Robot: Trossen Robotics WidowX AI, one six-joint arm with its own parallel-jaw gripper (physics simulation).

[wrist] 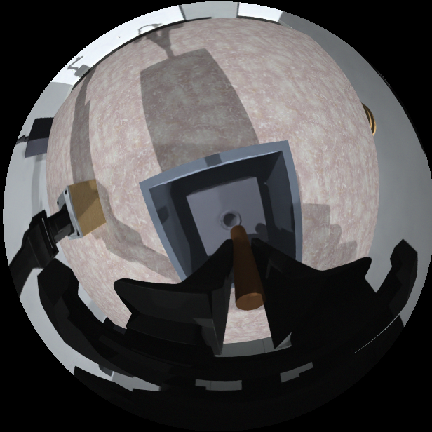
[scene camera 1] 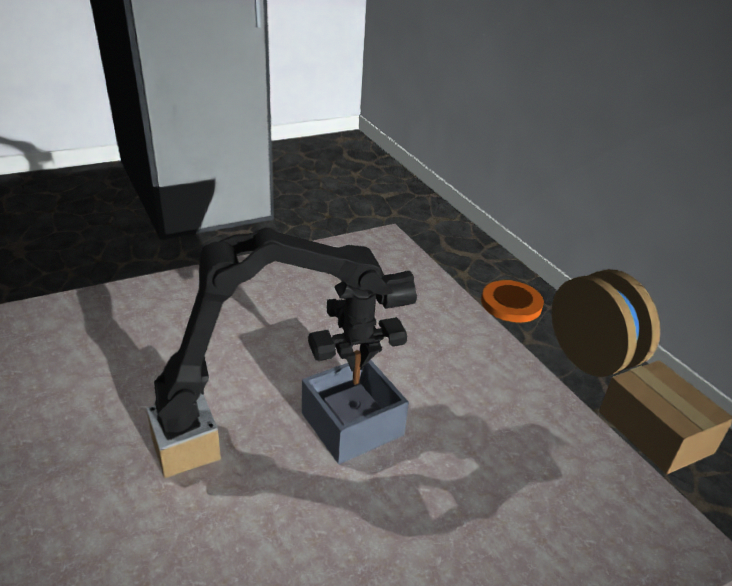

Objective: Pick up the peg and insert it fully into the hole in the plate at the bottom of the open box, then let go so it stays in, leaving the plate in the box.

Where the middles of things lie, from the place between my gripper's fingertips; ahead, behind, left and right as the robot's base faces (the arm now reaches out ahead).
Labels:
Now: the blue-grey box (scene camera 1: 344, 442) 10 cm below my hand, 1 cm to the right of it and 1 cm behind it. Round my hand: grey plate (wrist: 209, 205) (11 cm below, 1 cm to the right, 1 cm behind); then brown peg (wrist: 249, 294) (1 cm above).

